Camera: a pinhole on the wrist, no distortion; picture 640 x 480 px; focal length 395.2 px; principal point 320.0 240.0 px. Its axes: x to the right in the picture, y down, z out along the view. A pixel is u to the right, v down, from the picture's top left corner.
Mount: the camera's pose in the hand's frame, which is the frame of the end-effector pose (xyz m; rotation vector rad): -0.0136 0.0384 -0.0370 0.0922 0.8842 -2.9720
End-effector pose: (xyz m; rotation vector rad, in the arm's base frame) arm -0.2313 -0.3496 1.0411 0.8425 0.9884 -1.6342
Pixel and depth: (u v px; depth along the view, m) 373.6 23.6 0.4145
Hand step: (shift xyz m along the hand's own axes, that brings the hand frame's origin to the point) -0.1010 0.0004 0.4293
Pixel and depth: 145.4 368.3 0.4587
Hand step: 0.1757 -0.3329 0.2791
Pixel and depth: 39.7 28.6 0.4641
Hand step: 0.2799 -0.0009 0.5086
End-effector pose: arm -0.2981 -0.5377 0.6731 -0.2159 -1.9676 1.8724
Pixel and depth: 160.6 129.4 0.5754
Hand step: 0.1828 -0.1368 0.5475
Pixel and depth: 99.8 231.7 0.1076
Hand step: 0.0412 -0.0173 0.0583
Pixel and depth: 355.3 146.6 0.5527
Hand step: -0.0952 -0.1557 0.4927
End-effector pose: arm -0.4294 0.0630 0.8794 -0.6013 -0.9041 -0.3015
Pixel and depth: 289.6 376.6 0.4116
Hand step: 0.0070 -0.3052 0.2317
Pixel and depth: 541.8 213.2 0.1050
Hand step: -0.0776 -0.0143 0.0506
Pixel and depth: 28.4 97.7 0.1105
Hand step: 0.0605 0.0129 0.0826
